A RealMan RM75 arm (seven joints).
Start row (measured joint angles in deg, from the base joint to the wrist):
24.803 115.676 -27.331 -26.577 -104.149 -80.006 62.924
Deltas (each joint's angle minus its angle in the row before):
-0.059 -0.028 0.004 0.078 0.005 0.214 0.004
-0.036 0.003 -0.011 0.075 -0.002 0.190 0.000
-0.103 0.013 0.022 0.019 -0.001 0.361 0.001
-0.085 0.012 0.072 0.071 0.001 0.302 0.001
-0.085 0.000 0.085 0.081 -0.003 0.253 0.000
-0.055 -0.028 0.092 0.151 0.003 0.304 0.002
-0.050 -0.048 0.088 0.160 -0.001 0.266 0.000
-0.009 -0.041 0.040 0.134 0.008 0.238 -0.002
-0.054 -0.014 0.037 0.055 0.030 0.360 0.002
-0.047 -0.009 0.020 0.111 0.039 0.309 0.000
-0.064 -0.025 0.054 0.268 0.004 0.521 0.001
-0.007 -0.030 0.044 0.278 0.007 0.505 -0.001
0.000 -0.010 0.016 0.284 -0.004 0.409 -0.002
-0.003 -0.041 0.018 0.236 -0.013 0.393 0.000
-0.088 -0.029 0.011 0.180 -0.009 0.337 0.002
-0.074 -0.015 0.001 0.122 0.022 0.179 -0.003
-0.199 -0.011 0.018 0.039 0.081 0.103 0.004
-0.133 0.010 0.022 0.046 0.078 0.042 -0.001
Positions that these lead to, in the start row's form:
24.744 115.648 -27.327 -26.499 -104.144 -79.792 62.928
24.708 115.651 -27.338 -26.424 -104.146 -79.602 62.928
24.605 115.664 -27.316 -26.405 -104.147 -79.241 62.929
24.520 115.676 -27.244 -26.334 -104.146 -78.939 62.930
24.435 115.676 -27.159 -26.253 -104.149 -78.686 62.930
24.380 115.648 -27.067 -26.102 -104.146 -78.382 62.932
24.330 115.600 -26.979 -25.942 -104.147 -78.116 62.932
24.321 115.559 -26.939 -25.808 -104.139 -77.878 62.930
24.267 115.545 -26.902 -25.753 -104.109 -77.518 62.932
24.220 115.536 -26.882 -25.642 -104.070 -77.209 62.932
24.156 115.511 -26.828 -25.374 -104.066 -76.688 62.933
24.149 115.481 -26.784 -25.096 -104.059 -76.183 62.932
24.149 115.471 -26.768 -24.812 -104.063 -75.774 62.930
24.146 115.430 -26.750 -24.576 -104.076 -75.381 62.930
24.058 115.401 -26.739 -24.396 -104.085 -75.044 62.932
23.984 115.386 -26.738 -24.274 -104.063 -74.865 62.929
23.785 115.375 -26.720 -24.235 -103.982 -74.762 62.933
23.652 115.385 -26.698 -24.189 -103.904 -74.720 62.932

